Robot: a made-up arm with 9 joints.
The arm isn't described. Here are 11 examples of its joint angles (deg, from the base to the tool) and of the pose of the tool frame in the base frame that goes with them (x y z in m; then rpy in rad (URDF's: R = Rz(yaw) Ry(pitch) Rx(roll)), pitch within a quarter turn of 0, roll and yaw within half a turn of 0).
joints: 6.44 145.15 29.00 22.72 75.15 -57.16 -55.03 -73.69 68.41
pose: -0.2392 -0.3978 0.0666 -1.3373 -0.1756 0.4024
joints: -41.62 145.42 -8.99 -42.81 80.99 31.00 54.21 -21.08 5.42
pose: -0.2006 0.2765 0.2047 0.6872 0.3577 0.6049
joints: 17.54 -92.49 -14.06 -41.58 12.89 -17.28 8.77 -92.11 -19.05
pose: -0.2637 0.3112 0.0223 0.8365 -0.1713 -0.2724
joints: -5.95 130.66 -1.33 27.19 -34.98 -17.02 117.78 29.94 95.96
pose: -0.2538 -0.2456 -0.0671 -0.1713 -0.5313 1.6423
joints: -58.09 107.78 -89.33 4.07 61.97 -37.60 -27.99 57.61 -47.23
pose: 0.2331 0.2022 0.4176 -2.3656 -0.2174 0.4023
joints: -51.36 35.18 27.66 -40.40 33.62 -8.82 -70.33 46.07 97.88
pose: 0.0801 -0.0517 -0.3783 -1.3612 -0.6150 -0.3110
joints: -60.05 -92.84 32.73 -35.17 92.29 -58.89 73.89 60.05 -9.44
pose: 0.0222 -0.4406 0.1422 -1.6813 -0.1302 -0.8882
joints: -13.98 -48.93 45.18 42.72 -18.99 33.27 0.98 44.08 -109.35
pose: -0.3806 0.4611 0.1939 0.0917 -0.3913 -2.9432
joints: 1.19 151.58 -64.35 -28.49 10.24 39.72 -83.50 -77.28 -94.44
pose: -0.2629 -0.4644 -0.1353 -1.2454 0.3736 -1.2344
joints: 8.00 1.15 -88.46 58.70 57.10 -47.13 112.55 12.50 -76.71
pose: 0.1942 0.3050 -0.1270 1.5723 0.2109 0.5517
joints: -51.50 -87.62 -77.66 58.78 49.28 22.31 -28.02 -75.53 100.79
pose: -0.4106 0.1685 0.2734 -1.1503 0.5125 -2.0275
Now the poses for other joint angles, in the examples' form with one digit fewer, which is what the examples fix.
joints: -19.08 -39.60 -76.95 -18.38 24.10 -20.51 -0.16 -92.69 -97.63
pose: -0.010 0.409 0.200 0.912 -1.166 0.036
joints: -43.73 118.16 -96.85 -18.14 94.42 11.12 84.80 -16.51 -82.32
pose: -0.441 -0.133 -0.099 2.896 0.803 2.941
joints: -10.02 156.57 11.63 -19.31 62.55 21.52 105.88 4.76 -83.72
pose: -0.207 0.286 0.101 0.230 -0.181 2.193
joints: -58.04 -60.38 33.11 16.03 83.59 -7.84 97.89 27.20 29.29
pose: -0.225 -0.354 0.341 1.390 -1.265 2.089
